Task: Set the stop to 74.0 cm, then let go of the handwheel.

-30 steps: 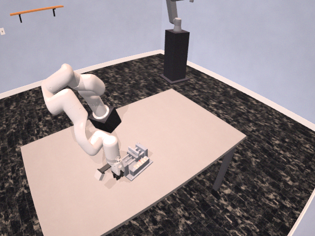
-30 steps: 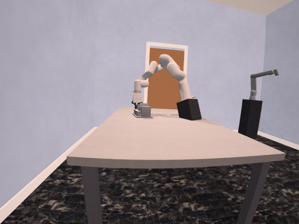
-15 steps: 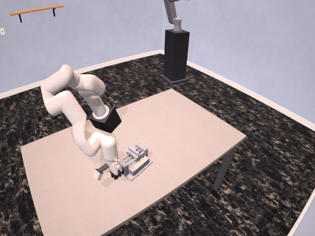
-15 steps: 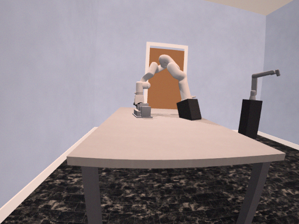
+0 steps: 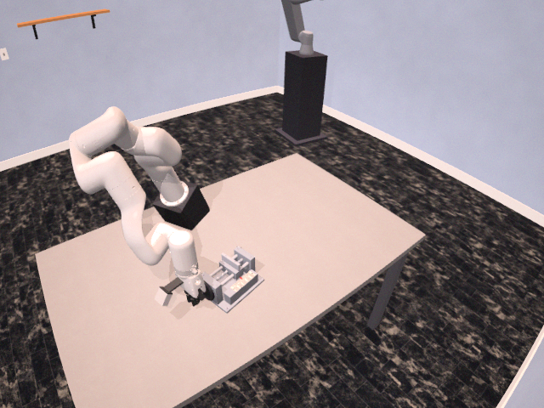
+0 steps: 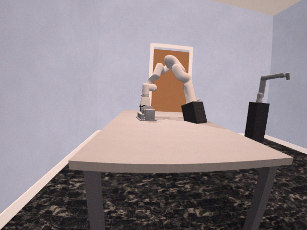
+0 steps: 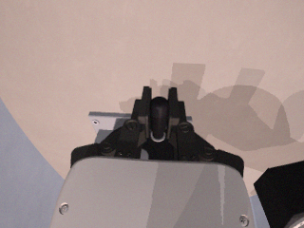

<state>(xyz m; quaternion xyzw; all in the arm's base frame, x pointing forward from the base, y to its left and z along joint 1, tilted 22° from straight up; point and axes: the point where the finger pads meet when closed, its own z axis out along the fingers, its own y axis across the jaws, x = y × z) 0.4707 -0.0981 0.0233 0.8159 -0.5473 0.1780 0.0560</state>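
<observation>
Now: the black handwheel 20 mm to the left of my hand. From my hand the other things lie so: handwheel knob (10 mm to the left); then sliding stop block (30 mm behind, 170 mm to the left, 40 mm above).
</observation>
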